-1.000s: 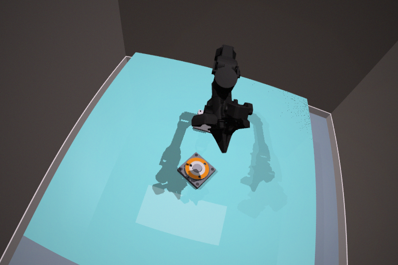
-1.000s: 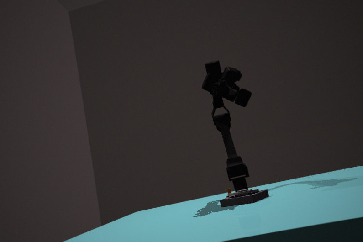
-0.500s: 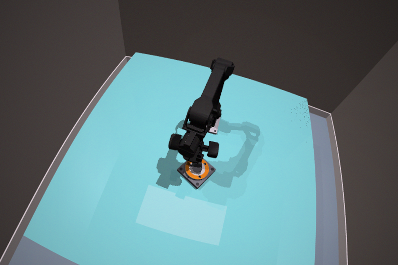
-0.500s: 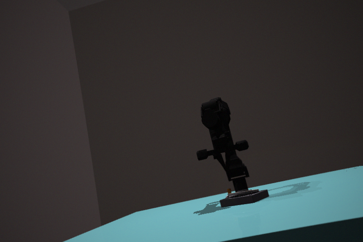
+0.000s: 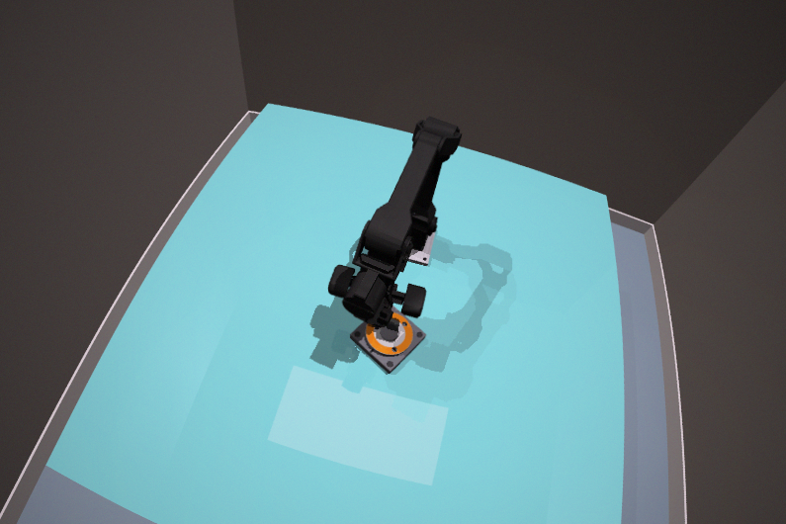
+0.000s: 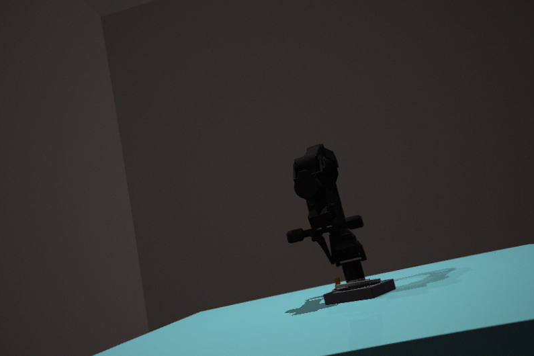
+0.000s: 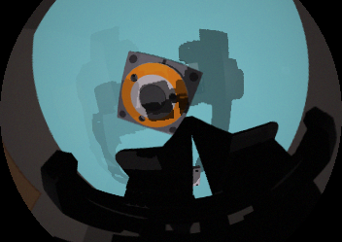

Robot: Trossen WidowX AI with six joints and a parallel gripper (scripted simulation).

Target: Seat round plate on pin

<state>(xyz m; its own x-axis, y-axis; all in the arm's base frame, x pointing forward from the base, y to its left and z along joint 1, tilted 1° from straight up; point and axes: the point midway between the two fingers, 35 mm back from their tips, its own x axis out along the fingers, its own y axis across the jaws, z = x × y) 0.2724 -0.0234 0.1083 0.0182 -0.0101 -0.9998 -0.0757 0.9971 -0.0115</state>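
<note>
My gripper tip is 20 mm short of the round plate, 20 mm to the right of it and 50 mm above it. The rest, counted from my gripper tip: base: 20 mm ahead, 50 mm to the left, 60 mm below.
</note>
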